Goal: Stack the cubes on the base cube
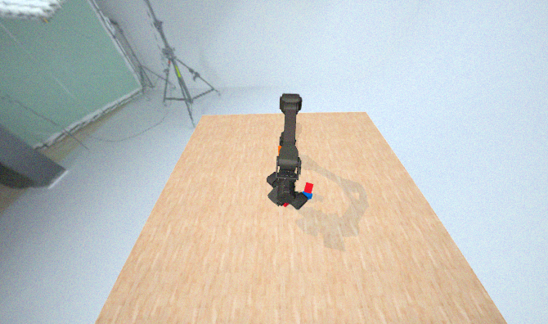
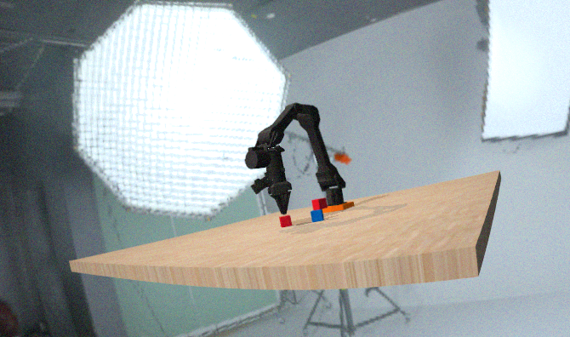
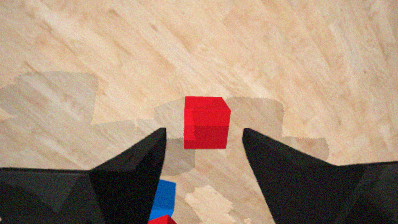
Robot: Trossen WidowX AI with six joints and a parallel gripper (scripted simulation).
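The blue cube lies 5 cm behind my gripper tip, 10 cm to the left of it and 2 cm below it.
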